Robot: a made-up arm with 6 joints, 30 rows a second.
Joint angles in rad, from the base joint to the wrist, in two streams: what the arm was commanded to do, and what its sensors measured. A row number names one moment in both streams.
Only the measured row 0 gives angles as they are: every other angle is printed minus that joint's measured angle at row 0.
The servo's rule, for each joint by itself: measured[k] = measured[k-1] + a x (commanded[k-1-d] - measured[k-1]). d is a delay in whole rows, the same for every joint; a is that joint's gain. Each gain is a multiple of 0.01, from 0.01 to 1. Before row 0 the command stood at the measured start. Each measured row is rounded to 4 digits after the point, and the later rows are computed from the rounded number. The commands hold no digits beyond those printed.
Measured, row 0:
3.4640 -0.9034 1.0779 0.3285 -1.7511 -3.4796
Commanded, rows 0 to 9:
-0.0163 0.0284 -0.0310 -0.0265 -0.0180 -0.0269
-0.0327 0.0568 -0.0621 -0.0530 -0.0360 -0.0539
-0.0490 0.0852 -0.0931 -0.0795 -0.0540 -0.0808
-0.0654 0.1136 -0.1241 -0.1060 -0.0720 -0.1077
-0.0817 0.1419 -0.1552 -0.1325 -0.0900 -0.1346
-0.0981 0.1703 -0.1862 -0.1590 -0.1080 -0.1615
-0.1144 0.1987 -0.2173 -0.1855 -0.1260 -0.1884
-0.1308 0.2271 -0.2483 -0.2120 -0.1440 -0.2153
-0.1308 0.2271 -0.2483 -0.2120 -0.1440 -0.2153
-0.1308 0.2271 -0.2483 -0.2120 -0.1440 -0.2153
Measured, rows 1 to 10:
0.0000 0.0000 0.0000 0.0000 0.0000 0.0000
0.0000 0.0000 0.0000 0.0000 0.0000 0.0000
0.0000 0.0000 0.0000 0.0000 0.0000 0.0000
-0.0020 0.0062 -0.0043 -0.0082 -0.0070 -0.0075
-0.0057 0.0173 -0.0124 -0.0221 -0.0183 -0.0205
-0.0109 0.0322 -0.0237 -0.0399 -0.0322 -0.0374
-0.0174 0.0501 -0.0378 -0.0604 -0.0477 -0.0571
-0.0251 0.0703 -0.0542 -0.0828 -0.0642 -0.0788
-0.0339 0.0923 -0.0727 -0.1064 -0.0813 -0.1020
-0.0436 0.1157 -0.0929 -0.1309 -0.0987 -0.1262
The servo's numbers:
d 3
a 0.12 0.22 0.14 0.31 0.39 0.28

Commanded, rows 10 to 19:
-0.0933 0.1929 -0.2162 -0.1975 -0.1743 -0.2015
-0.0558 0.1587 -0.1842 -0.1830 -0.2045 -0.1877
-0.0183 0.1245 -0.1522 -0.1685 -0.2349 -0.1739
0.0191 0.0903 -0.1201 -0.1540 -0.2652 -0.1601
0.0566 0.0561 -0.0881 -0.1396 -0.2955 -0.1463
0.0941 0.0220 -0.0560 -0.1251 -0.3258 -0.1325
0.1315 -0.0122 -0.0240 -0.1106 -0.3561 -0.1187
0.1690 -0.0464 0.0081 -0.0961 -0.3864 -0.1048
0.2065 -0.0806 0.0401 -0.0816 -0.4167 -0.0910
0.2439 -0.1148 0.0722 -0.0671 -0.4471 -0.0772
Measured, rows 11 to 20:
-0.0541 0.1402 -0.1147 -0.1560 -0.1164 -0.1511
-0.0633 0.1593 -0.1334 -0.1734 -0.1272 -0.1691
-0.0714 0.1742 -0.1495 -0.1854 -0.1338 -0.1820
-0.0740 0.1783 -0.1588 -0.1892 -0.1496 -0.1875
-0.0718 0.1740 -0.1624 -0.1873 -0.1710 -0.1876
-0.0654 0.1631 -0.1610 -0.1815 -0.1959 -0.1838
-0.0553 0.1471 -0.1553 -0.1730 -0.2229 -0.1772
-0.0419 0.1271 -0.1459 -0.1626 -0.2512 -0.1685
-0.0256 0.1040 -0.1333 -0.1510 -0.2803 -0.1584
-0.0067 0.0784 -0.1180 -0.1385 -0.3099 -0.1473

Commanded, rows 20 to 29:
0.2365 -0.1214 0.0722 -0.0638 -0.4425 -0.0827
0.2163 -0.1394 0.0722 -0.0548 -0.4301 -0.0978
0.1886 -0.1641 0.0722 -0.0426 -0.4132 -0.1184
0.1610 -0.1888 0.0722 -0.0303 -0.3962 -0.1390
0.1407 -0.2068 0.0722 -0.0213 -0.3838 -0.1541
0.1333 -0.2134 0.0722 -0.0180 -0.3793 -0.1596
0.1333 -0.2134 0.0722 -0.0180 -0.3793 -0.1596
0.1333 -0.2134 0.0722 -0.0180 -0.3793 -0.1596
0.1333 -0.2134 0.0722 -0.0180 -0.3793 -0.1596
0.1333 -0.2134 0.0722 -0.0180 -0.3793 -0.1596
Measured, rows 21 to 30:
0.0144 0.0509 -0.1003 -0.1254 -0.3397 -0.1354
0.0375 0.0220 -0.0806 -0.1118 -0.3697 -0.1230
0.0623 -0.0081 -0.0592 -0.0979 -0.3999 -0.1102
0.0832 -0.0330 -0.0408 -0.0873 -0.4165 -0.1025
0.0992 -0.0564 -0.0250 -0.0772 -0.4218 -0.1012
0.1099 -0.0801 -0.0114 -0.0665 -0.4184 -0.1060
0.1160 -0.1040 0.0003 -0.0553 -0.4097 -0.1152
0.1190 -0.1266 0.0104 -0.0448 -0.3996 -0.1261
0.1207 -0.1457 0.0191 -0.0365 -0.3917 -0.1355
0.1222 -0.1606 0.0265 -0.0308 -0.3869 -0.1422

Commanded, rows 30 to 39:
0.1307 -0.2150 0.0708 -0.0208 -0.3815 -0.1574
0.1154 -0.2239 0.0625 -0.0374 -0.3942 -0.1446
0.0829 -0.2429 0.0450 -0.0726 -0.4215 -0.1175
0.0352 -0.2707 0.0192 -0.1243 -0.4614 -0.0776
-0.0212 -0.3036 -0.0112 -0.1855 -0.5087 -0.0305
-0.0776 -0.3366 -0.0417 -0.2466 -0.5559 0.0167
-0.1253 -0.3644 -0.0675 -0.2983 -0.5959 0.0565
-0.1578 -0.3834 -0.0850 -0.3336 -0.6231 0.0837
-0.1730 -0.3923 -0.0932 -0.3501 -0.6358 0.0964
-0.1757 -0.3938 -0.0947 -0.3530 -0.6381 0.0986
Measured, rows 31 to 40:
0.1235 -0.1722 0.0329 -0.0268 -0.3839 -0.1471
0.1247 -0.1813 0.0384 -0.0241 -0.3821 -0.1506
0.1257 -0.1884 0.0431 -0.0222 -0.3810 -0.1531
0.1263 -0.1943 0.0470 -0.0218 -0.3812 -0.1543
0.1250 -0.2008 0.0492 -0.0266 -0.3863 -0.1516
0.1199 -0.2101 0.0486 -0.0409 -0.4000 -0.1421
0.1097 -0.2234 0.0445 -0.0668 -0.4239 -0.1240
0.0940 -0.2410 0.0367 -0.1036 -0.4570 -0.0978
0.0734 -0.2620 0.0257 -0.1479 -0.4956 -0.0657
0.0496 -0.2845 0.0127 -0.1945 -0.5347 -0.0315

